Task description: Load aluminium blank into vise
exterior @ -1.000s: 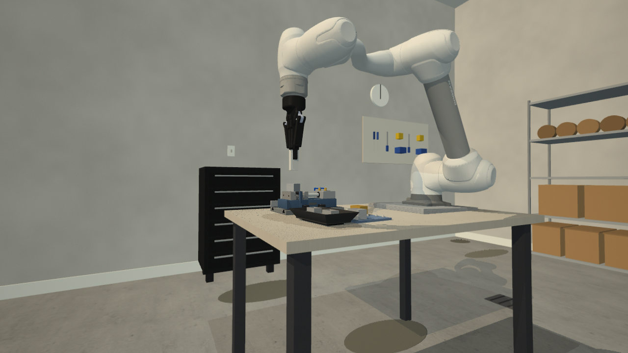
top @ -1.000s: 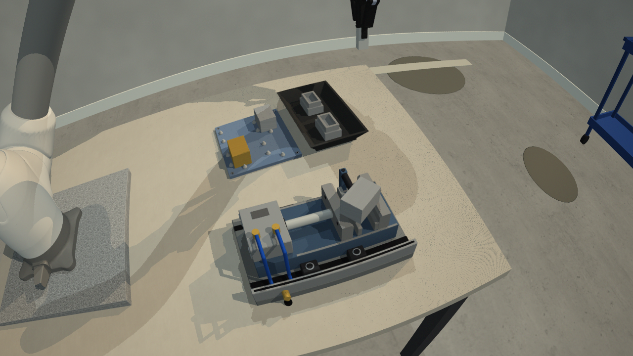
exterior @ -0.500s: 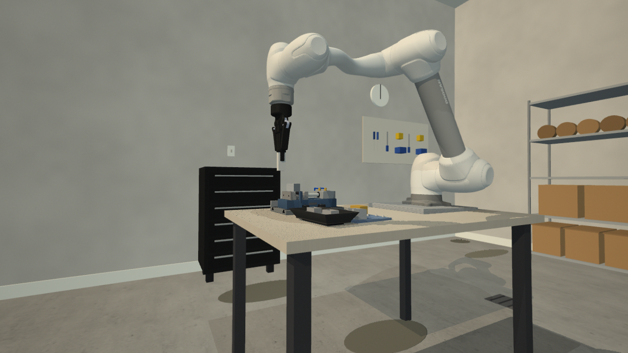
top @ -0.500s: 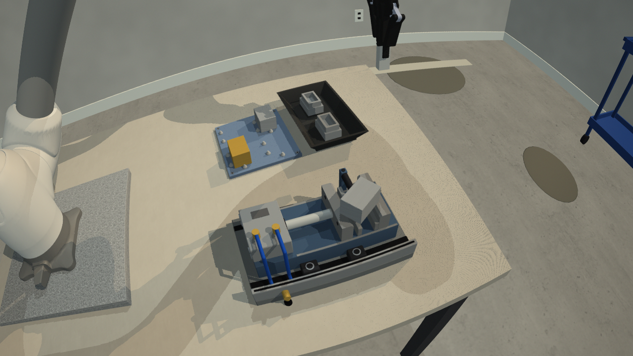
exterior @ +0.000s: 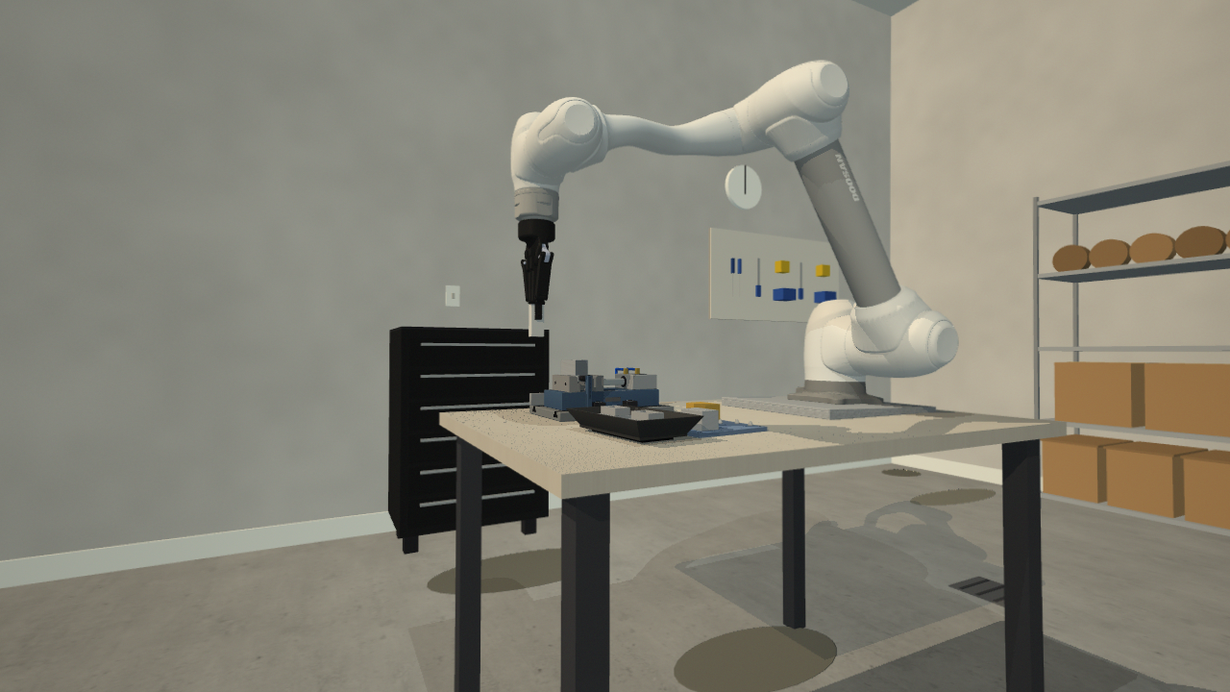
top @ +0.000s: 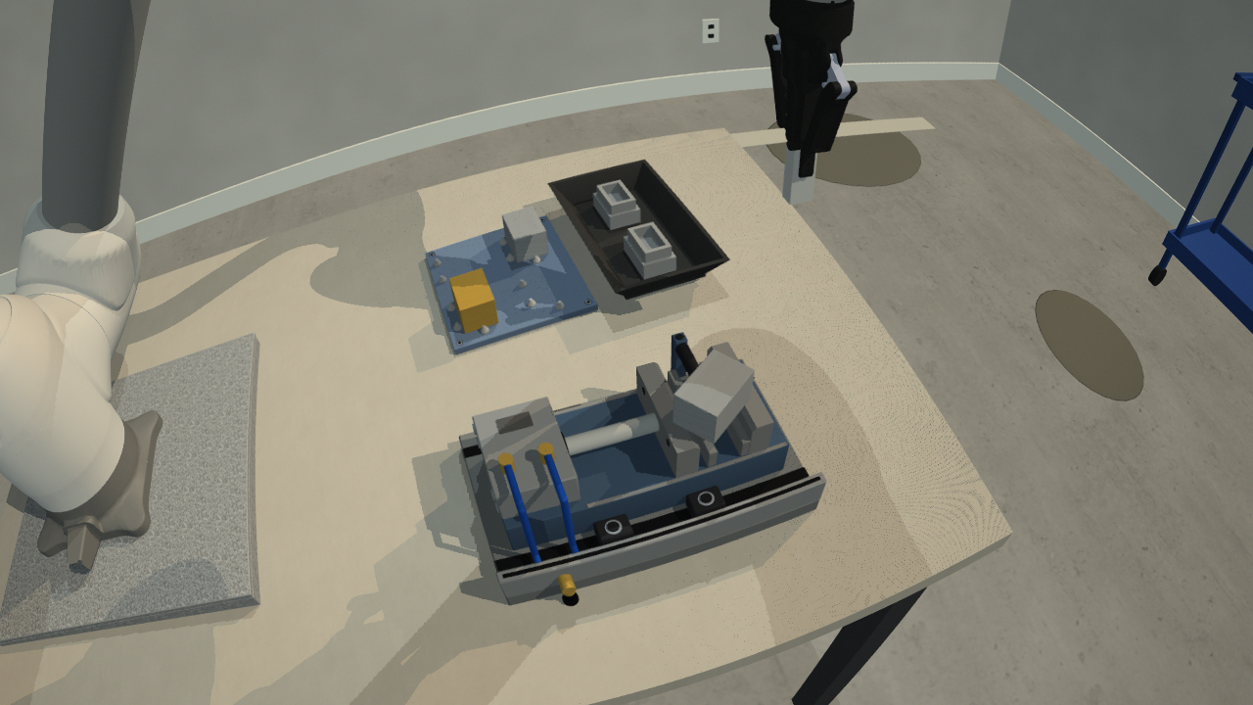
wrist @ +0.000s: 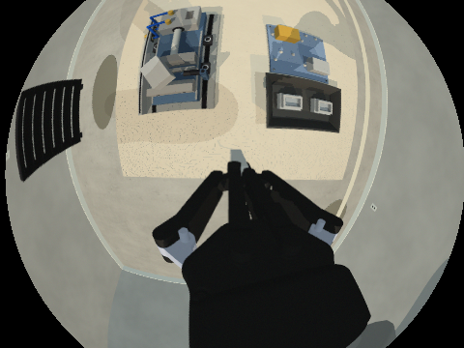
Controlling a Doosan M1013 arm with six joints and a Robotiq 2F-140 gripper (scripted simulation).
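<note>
My hand is 150 mm to the left of the aluminium blank, 150 mm past it and 100 mm above it. The rest, counted from my hand: fixed jaw 140 mm below, 130 mm to the right, 120 mm behind; then work stop 150 mm behind, 130 mm below, 90 mm to the right; then moving jaw 180 mm behind, 140 mm below, 130 mm to the right.
</note>
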